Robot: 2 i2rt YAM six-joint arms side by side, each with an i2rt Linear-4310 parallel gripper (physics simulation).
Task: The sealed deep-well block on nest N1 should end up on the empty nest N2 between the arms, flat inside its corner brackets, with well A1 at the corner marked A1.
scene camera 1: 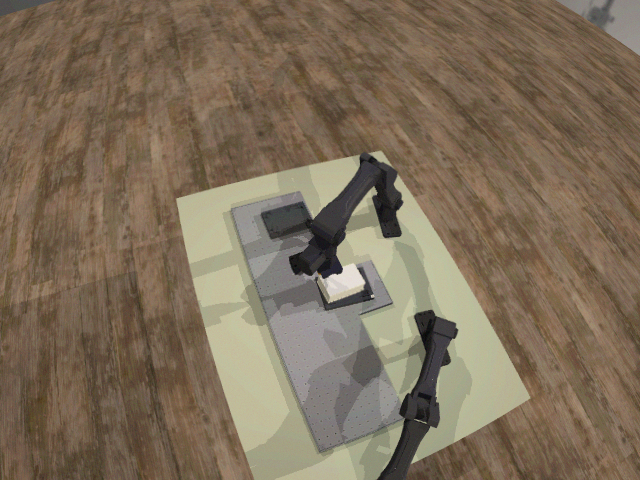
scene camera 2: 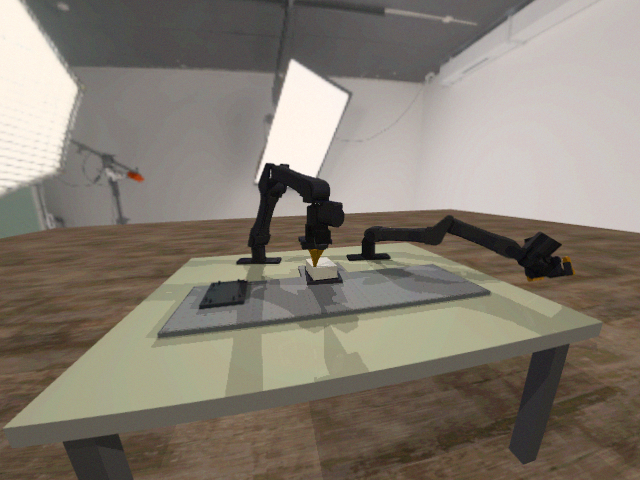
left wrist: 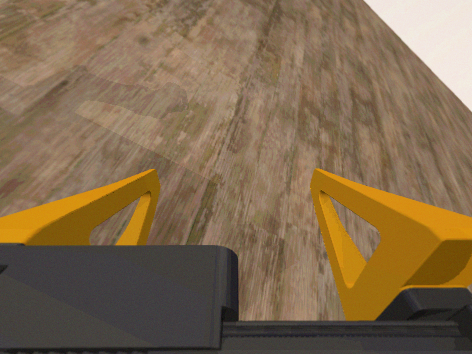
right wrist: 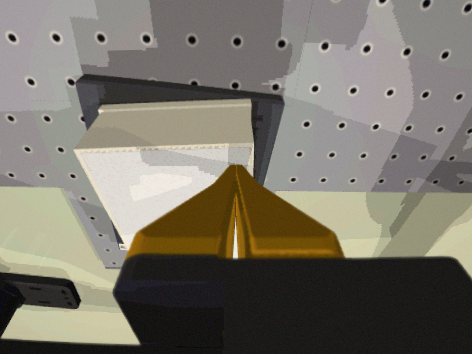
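Pixels of known places: left gripper, fingertip midpoint: (scene camera 2: 558, 275) (left wrist: 235, 177); right gripper, fingertip midpoint: (scene camera 1: 325, 275) (scene camera 2: 314, 266) (right wrist: 235, 175); left arm's base, link origin: (scene camera 1: 432, 339) (scene camera 2: 368, 257) (right wrist: 2, 284); right arm's base, link origin: (scene camera 1: 386, 216) (scene camera 2: 259, 261).
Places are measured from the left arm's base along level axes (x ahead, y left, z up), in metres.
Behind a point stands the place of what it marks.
Observation:
The white sealed block (scene camera 1: 341, 283) @[x 0.258, y -0.225, z 0.069 m] (scene camera 2: 321, 270) @[x 0.316, y -0.240, z 0.060 m] (right wrist: 165, 129) @[x 0.313, y -0.225, z 0.057 m] sits on the dark nest N2 (scene camera 1: 347, 302) @[x 0.244, y -0.178, z 0.025 m] (scene camera 2: 324, 281) @[x 0.319, y -0.231, z 0.022 m] (right wrist: 271, 131) @[x 0.304, y -0.286, z 0.025 m] between the arms. In the right wrist view its long side looks skewed to the nest's edge; whether it lies flat inside all brackets I cannot tell. The A1 mark and well A1 are not readable. My right gripper (scene camera 2: 314, 265) @[x 0.300, y -0.262, z 0.070 m] (right wrist: 235, 175) @[x 0.300, y -0.262, z 0.070 m] is shut and empty, pointing down with its tips at the block's top near one corner; contact is unclear. My left gripper (scene camera 2: 552, 272) @[x 0.305, y 0.659, z -0.003 m] (left wrist: 235, 177) @[x 0.305, y 0.659, z -0.003 m] is open and empty, out beyond the table's right edge.
The dark nest N1 (scene camera 1: 285, 219) @[x 0.379, y -0.540, z 0.025 m] (scene camera 2: 224, 293) @[x 0.391, y -0.542, z 0.025 m] stands without a block on the grey perforated board (scene camera 1: 315, 351) @[x 0.377, y -0.038, z 0.013 m] (scene camera 2: 403, 286) @[x 0.368, y 0.024, z 0.013 m], with small brackets at its corners. The board lies on the pale green table (scene camera 1: 222, 330) @[x 0.648, y -0.158, z 0.000 m] (scene camera 2: 206, 372) @[x 0.685, y -0.478, z 0.000 m]. The right forearm (scene camera 1: 347, 198) @[x 0.256, y -0.298, z 0.379 m] reaches over the board.

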